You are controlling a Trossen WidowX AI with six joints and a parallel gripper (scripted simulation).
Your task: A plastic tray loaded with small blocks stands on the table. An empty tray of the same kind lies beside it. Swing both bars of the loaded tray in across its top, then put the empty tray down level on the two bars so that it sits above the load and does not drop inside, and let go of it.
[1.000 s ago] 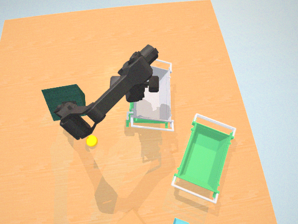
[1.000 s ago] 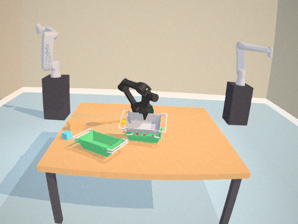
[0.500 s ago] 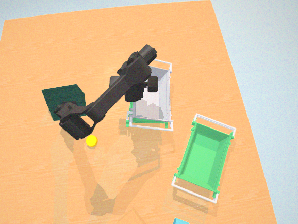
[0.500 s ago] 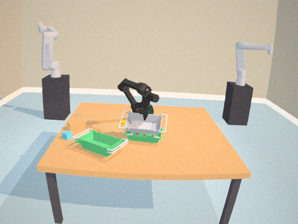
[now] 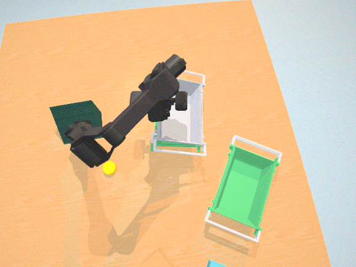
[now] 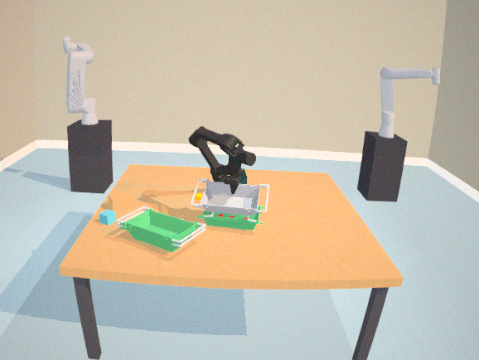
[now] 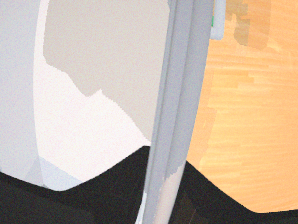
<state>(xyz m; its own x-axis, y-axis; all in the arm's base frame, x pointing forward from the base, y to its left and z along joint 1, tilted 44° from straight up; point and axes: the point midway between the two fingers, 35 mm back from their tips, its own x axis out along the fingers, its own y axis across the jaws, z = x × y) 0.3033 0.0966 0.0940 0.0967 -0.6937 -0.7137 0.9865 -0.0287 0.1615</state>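
Now: the grey tray 70 mm ahead of my gripper tip, 10 mm to the right of it and 10 mm above it. Round my gripper tip: yellow disc (220 mm behind, 170 mm to the right, 110 mm below); then tan box (50 mm behind, 540 mm to the right, 90 mm below); then cyan cube (130 mm ahead, 560 mm to the right, 100 mm below).
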